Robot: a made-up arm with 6 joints.
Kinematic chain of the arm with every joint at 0, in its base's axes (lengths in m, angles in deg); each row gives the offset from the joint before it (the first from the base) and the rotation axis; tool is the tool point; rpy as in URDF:
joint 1: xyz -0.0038 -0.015 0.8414 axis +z
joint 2: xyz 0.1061 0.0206 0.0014 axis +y
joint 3: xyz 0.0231 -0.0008 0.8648 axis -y
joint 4: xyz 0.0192 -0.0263 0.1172 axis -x
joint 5: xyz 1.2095 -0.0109 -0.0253 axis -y
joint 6: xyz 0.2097 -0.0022 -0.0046 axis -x
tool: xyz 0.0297 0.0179 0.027 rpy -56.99 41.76 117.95
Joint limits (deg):
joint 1: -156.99..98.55
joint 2: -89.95..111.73
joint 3: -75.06..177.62
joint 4: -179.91..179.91
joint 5: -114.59..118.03
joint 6: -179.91..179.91
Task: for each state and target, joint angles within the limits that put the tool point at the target. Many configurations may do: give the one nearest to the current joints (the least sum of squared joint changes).
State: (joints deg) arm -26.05 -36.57 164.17 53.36 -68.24 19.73
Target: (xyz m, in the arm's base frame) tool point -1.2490 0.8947 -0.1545
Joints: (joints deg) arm -42.23 -82.35 153.99 51.23 -54.48 18.39
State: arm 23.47 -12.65 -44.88 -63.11 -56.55 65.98
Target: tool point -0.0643 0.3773 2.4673
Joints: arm 62.47 -47.96 -0.50 -75.86 -63.58 66.70
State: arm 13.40 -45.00 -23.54 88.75 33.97 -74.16
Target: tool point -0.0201 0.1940 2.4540
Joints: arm 35.81 -58.57 -7.29 91.78 55.95 -72.47
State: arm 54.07 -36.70 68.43 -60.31 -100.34 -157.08
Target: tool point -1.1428 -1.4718 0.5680
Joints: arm 58.11 -89.95 106.29 -66.34 -111.21 -158.80
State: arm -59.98 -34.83 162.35 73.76 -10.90 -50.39
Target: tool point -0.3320 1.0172 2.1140
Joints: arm -74.59 13.29 171.08 73.97 -7.57 -50.20
